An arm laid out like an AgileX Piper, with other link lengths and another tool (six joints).
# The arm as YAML. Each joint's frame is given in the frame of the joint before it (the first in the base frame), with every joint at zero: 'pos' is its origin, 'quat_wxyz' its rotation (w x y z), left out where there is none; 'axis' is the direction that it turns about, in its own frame. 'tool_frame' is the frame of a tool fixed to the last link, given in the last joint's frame.
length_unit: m
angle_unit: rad
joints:
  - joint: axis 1
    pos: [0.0, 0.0, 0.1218]
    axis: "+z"
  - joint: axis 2
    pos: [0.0, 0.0, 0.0]
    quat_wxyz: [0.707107, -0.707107, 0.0, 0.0]
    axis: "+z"
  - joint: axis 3
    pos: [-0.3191, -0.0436, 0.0]
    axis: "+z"
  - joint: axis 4
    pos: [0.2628, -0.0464, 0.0]
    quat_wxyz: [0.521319, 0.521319, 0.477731, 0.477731]
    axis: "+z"
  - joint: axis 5
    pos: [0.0, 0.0, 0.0]
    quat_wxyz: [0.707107, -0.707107, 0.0, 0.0]
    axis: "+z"
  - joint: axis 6
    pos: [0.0, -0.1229, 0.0]
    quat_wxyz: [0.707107, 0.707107, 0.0, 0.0]
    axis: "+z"
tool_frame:
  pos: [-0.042, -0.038, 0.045]
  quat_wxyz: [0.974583, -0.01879, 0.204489, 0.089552]
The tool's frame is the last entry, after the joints.
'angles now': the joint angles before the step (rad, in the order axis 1, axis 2, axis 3, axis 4, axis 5, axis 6). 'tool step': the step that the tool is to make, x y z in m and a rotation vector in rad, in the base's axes. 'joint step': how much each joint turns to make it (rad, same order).
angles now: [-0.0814 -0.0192 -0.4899 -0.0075 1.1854 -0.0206]
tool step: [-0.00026 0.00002 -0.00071 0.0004 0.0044 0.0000]
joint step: [0.0000 0.0000 0.0000 0.0000 0.0045 0.0000]
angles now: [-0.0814 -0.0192 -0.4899 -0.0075 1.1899 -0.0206]
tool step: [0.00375 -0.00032 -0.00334 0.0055 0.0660 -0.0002]
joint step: [-0.0001 0.0465 -0.0107 0.0001 0.0305 -0.0001]
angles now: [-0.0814 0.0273 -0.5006 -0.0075 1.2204 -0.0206]
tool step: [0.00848 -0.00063 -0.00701 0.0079 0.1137 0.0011]
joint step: [0.0000 0.0863 -0.0102 0.0000 0.0378 -0.0020]
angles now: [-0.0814 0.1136 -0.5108 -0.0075 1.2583 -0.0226]
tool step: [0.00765 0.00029 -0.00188 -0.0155 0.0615 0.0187]
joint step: [0.0000 0.0582 -0.0064 -0.0018 0.0080 -0.0272]
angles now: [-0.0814 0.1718 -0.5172 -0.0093 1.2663 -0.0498]
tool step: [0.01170 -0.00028 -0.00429 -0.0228 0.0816 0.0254]
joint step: [0.0000 0.0812 -0.0022 -0.0065 0.0000 -0.0363]
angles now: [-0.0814 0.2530 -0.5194 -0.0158 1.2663 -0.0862]
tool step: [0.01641 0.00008 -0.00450 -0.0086 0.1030 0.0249]
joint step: [0.0005 0.1172 -0.0137 0.0000 -0.0020 -0.0297]
